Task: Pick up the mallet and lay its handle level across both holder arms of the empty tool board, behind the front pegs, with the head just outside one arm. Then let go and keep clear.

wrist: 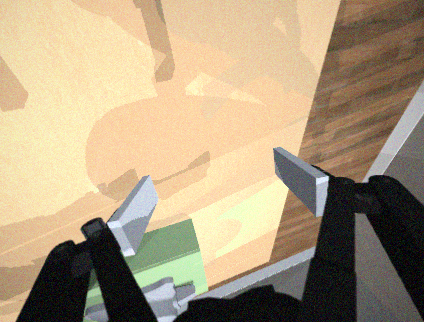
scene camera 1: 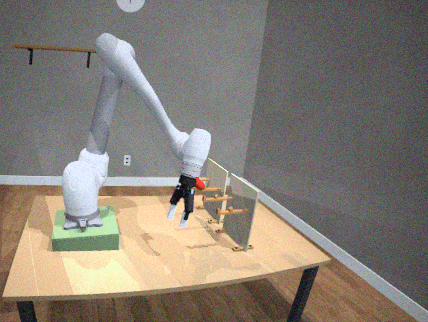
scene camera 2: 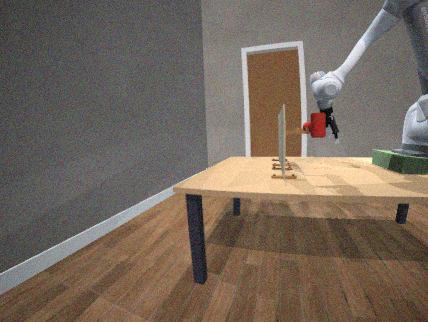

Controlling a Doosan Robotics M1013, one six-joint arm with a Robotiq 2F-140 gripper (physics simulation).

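Places are measured from the arm's base along level axes (x ahead, y left, z up), in centimetres.
Pixels of known places: gripper, fingertip midpoint: [wrist: 213, 174] [scene camera 1: 175, 223] [scene camera 2: 332, 140]; arm's base, link origin: [scene camera 1: 82, 219] [scene camera 2: 416, 155].
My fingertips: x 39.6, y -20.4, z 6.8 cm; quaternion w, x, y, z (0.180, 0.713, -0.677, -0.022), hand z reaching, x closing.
Ahead of a thing's pixels: the offset from my fingertips to its middle. Level surfaces: height alone.
The red mallet {dx +21.1, dy +36.1, dz +8.0 cm} [scene camera 1: 200, 184] [scene camera 2: 318, 125] is up at the holder arms of the farther board in scene camera 1, mostly hidden there behind the gripper. Scene camera 2 shows its thick head upright at the arms' outer end. The empty tool board {dx +27.9, dy +3.5, dz +1.7 cm} [scene camera 1: 241, 212] is the nearer one in scene camera 1; two bare wooden holder arms [scene camera 1: 232, 211] [scene camera 1: 218, 199] stick out from it towards the robot. My gripper [scene camera 1: 177, 217] [wrist: 213, 174] is open and empty, tilted fingers pointing down, beside the mallet head on the robot's side. The mallet does not show in the wrist view.
The farther board {dx +28.4, dy +33.4, dz +1.3 cm} [scene camera 1: 216, 186] [scene camera 2: 282, 145] stands in line behind the empty one in scene camera 1. Both stand on small wooden feet on the table {dz -14.1 cm} [scene camera 1: 150, 277] [scene camera 2: 330, 187]. The arm's base is on a green block [scene camera 1: 85, 241] [scene camera 2: 395, 162] [wrist: 175, 240].
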